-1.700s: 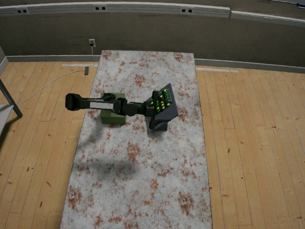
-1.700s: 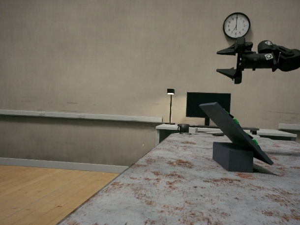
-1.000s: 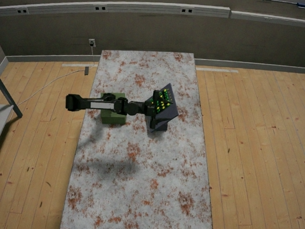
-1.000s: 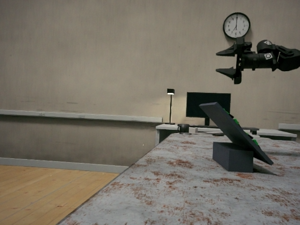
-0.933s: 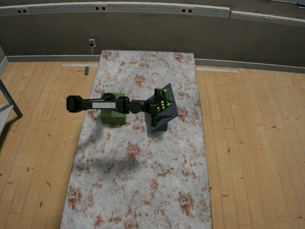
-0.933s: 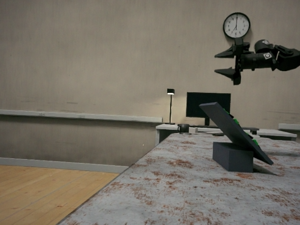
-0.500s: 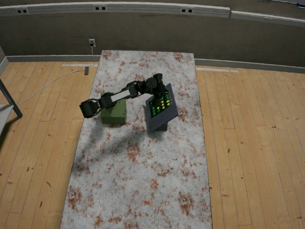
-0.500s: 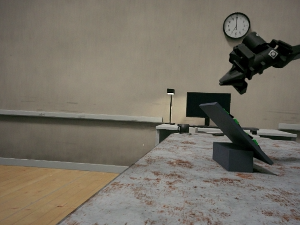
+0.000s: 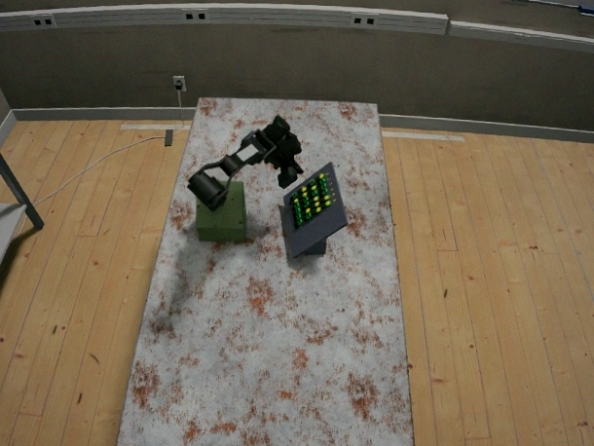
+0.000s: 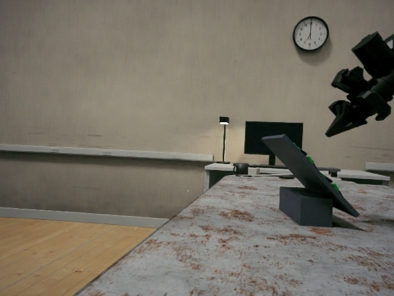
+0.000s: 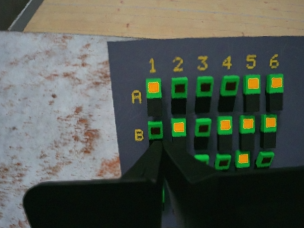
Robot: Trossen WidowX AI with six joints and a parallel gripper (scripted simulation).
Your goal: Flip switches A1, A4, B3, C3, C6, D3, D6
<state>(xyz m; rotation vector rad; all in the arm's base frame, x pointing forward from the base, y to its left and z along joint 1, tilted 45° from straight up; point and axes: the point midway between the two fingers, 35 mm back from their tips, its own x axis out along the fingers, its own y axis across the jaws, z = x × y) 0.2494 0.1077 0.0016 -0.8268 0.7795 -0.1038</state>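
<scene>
Now: hand 8 cm above the rocker switch B1, 5 cm short of it and 1 cm to the right of it.
</scene>
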